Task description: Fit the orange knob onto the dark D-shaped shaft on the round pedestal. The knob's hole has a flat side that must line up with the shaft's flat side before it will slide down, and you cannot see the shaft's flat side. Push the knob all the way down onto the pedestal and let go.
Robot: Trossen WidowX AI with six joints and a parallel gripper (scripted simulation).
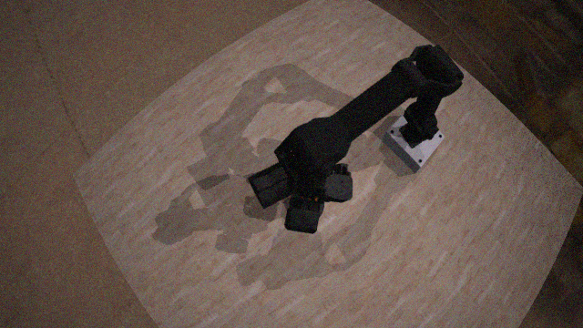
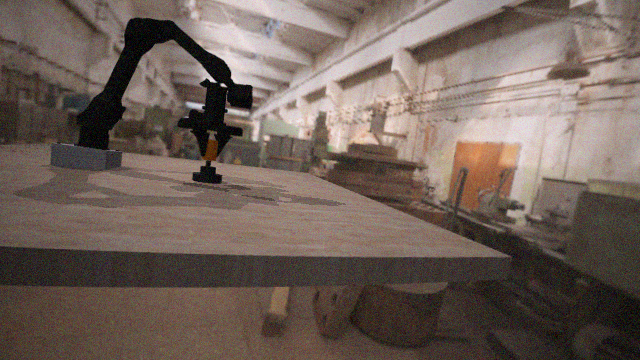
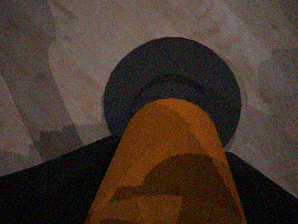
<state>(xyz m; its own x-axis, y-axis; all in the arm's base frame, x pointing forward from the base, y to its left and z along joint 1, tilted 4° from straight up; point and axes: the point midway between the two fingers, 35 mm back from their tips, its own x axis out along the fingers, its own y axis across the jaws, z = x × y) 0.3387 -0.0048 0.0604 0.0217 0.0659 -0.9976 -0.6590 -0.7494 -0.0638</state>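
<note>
Right now my gripper tip is 2 cm below the orange knob. Also, from my gripper tip: dark pedestal 4 cm below.
</note>
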